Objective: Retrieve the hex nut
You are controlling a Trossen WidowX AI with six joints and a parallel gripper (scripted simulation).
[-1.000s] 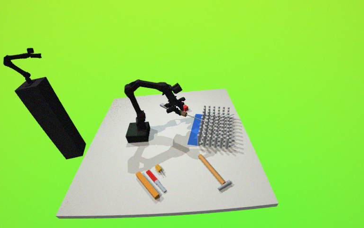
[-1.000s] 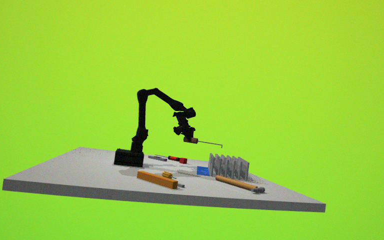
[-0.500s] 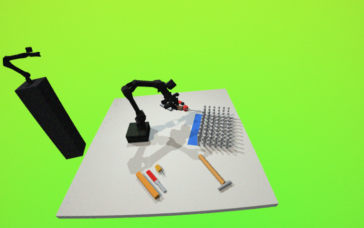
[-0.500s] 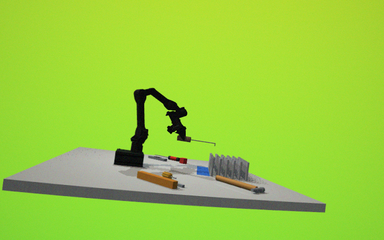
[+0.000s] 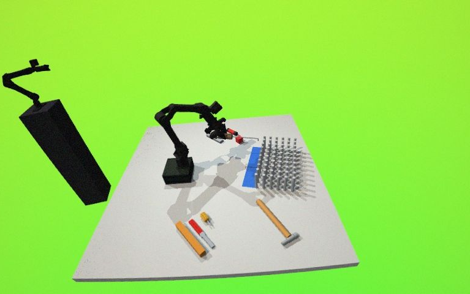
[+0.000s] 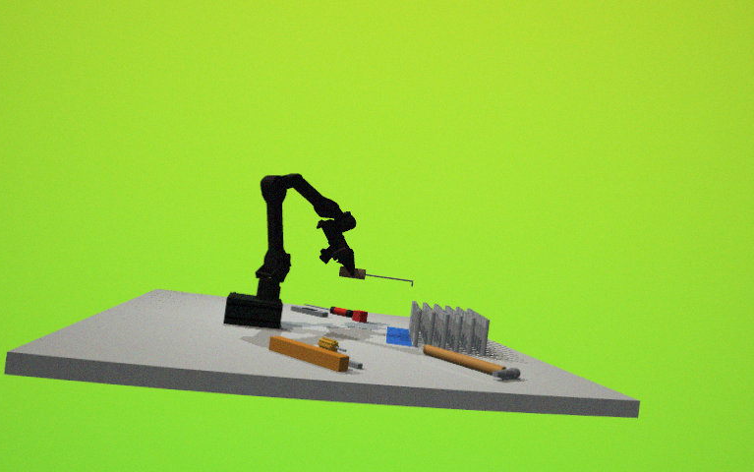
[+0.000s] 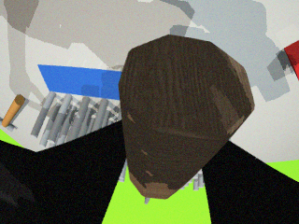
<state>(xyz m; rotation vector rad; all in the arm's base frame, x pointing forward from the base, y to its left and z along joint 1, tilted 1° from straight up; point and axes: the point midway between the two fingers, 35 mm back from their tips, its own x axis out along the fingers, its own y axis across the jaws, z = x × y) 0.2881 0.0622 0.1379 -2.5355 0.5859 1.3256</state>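
My gripper tip is 18 cm above the blue taped strip, 14 cm short of it and 12 cm to the left of it. From my gripper tip the other things lie so: red block (17 cm to the left, 16 cm below, 12 cm ahead); then yellow tool (45 cm to the right, 22 cm behind, 16 cm below); then brown-handled hook tool (9 cm ahead, 4 cm to the right).
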